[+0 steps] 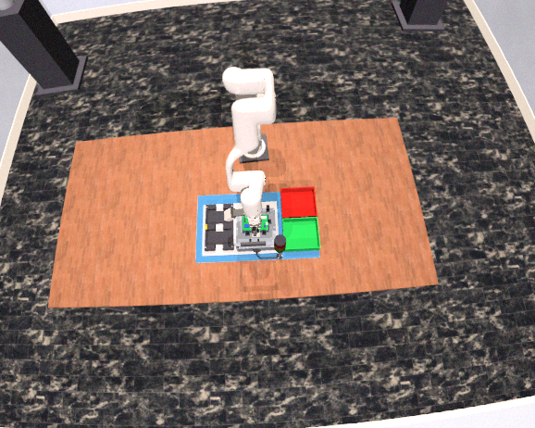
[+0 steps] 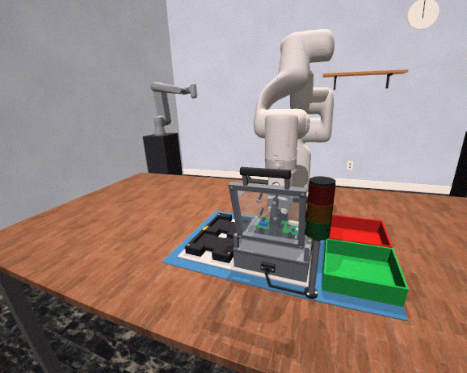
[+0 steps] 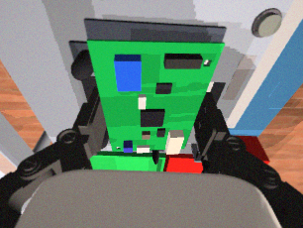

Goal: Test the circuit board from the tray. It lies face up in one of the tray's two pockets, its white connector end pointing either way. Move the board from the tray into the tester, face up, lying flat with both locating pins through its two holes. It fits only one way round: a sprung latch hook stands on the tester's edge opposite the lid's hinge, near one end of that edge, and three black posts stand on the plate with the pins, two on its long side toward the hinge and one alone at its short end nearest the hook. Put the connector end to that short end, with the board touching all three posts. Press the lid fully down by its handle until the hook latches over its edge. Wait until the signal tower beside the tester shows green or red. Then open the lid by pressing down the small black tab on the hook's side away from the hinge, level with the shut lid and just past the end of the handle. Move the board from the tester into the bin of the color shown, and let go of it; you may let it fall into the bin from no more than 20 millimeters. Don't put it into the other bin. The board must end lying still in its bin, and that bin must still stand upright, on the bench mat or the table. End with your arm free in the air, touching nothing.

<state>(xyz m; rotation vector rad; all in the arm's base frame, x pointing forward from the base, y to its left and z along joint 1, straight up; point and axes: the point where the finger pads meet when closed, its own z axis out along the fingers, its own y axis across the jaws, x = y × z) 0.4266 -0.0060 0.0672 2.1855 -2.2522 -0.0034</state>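
My hand is right at the green circuit board. Round my hand: small black tab (6 cm behind, 6 cm to the left, 1 cm above); clear lid (12 cm ahead, 10 cm above); tester plate (1 cm ahead, 1 cm to the left, 1 cm below).
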